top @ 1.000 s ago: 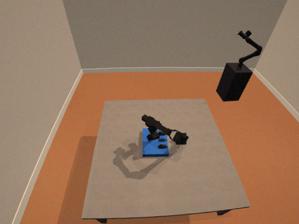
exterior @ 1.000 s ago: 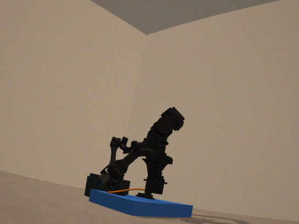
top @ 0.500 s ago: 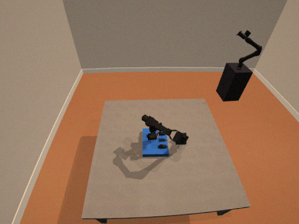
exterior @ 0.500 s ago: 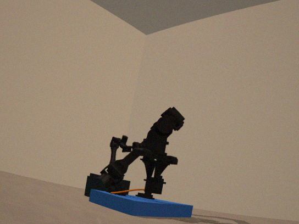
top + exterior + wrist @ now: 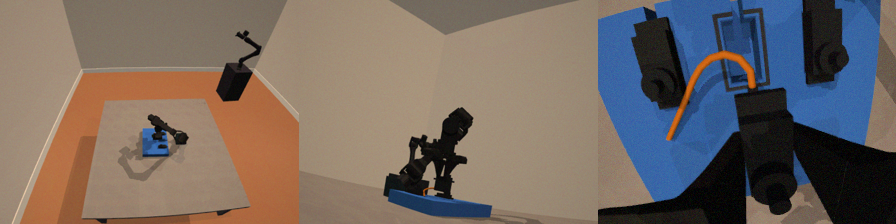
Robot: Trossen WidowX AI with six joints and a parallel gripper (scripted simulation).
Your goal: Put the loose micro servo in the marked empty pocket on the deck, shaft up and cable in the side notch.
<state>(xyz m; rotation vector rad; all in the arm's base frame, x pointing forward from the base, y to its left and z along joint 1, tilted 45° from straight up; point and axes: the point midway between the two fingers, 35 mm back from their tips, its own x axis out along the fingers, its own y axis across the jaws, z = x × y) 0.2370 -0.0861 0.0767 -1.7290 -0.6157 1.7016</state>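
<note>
The blue deck is 60 mm ahead of my gripper tip, 10 mm to the right of it and 100 mm below it.
</note>
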